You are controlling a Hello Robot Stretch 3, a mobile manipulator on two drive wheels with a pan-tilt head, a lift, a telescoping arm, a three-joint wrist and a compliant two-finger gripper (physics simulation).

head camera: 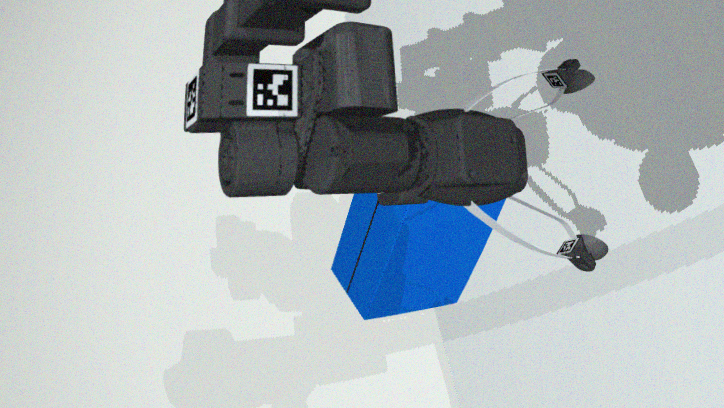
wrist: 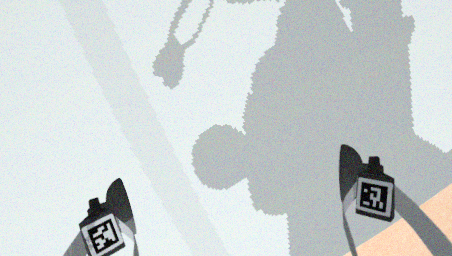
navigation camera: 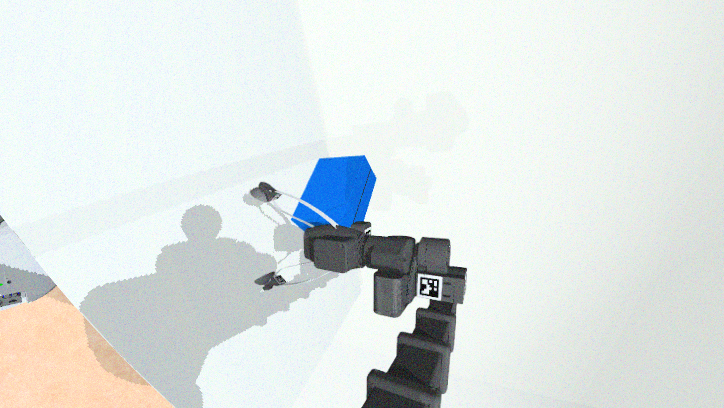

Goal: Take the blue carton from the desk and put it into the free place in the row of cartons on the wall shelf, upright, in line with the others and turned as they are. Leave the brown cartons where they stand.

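Observation:
The blue carton shows as a box with a thin dark line along one narrow side. In the head and navigation views the gripper body and one finger strap cover part of it. My gripper is open, its fingertips wide apart with no object between them. In the head view the fingertips are to the right of the carton; in the navigation view they are to its left. The carton does not show in the wrist view. The wall shelf and brown cartons cannot be made out.
The white desk surface carries broad shadows of the robot. Its edge borders the orange-brown floor. Part of the robot's base shows at the left of the navigation view. Pale wall surfaces surround the carton's side.

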